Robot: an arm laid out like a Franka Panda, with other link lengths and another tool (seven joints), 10 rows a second.
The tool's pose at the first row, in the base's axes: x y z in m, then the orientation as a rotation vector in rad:
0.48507 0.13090 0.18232 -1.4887 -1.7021 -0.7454
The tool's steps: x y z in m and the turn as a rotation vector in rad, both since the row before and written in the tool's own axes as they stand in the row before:
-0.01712 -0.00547 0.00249 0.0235 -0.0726 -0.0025
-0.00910 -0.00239 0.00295 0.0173 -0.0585 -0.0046
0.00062 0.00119 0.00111 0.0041 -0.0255 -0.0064
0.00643 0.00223 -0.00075 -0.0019 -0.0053 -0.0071
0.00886 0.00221 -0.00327 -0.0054 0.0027 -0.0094
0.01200 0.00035 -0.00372 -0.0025 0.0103 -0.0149
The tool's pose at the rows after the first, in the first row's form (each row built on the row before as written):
0.48015 0.12258 0.16697 -1.5142 -1.7610 -0.6778
0.47788 0.11886 0.15813 -1.5329 -1.8098 -0.6248
0.47879 0.12031 0.15779 -1.5394 -1.8346 -0.6068
0.48053 0.12455 0.16288 -1.5377 -1.8447 -0.6085
0.48242 0.12866 0.17146 -1.5318 -1.8507 -0.6201
0.48215 0.13413 0.18277 -1.5150 -1.8559 -0.6363

